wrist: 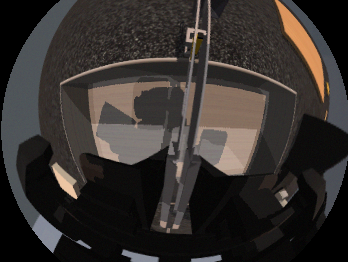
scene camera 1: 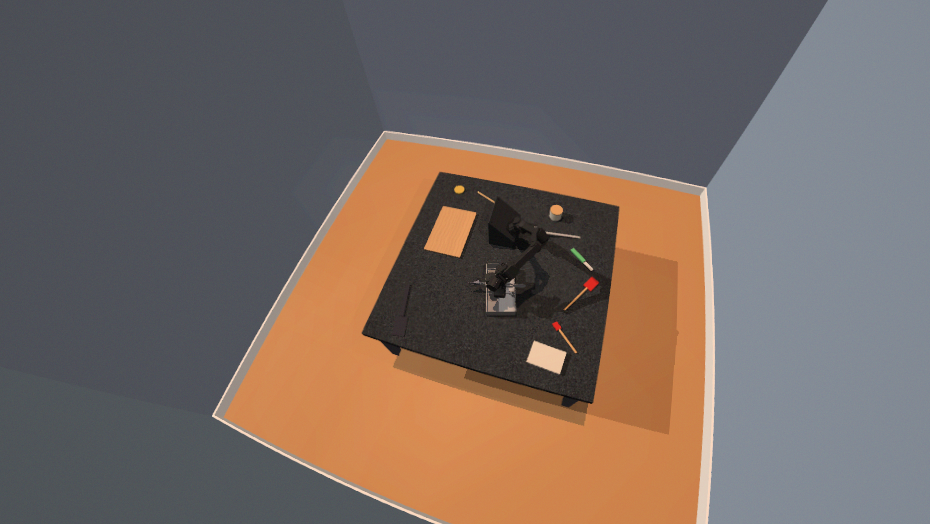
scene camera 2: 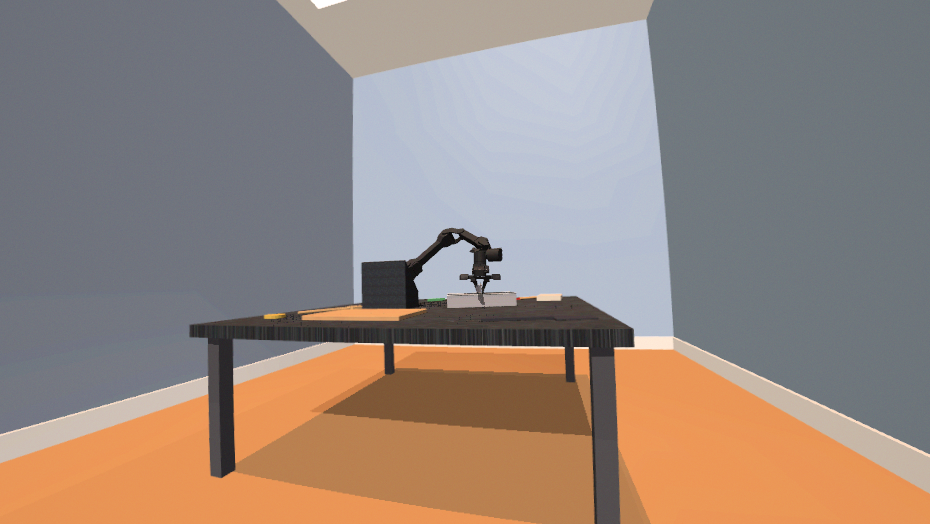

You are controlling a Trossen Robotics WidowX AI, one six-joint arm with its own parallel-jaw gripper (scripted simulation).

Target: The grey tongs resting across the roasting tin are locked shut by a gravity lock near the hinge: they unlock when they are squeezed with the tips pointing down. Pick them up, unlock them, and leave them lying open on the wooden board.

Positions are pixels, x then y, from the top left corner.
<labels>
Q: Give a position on a roasting tin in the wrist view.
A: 128, 111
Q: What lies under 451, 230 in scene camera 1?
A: A wooden board.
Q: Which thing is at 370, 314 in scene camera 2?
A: A wooden board.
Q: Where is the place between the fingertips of the gripper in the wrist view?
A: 178, 150
</labels>
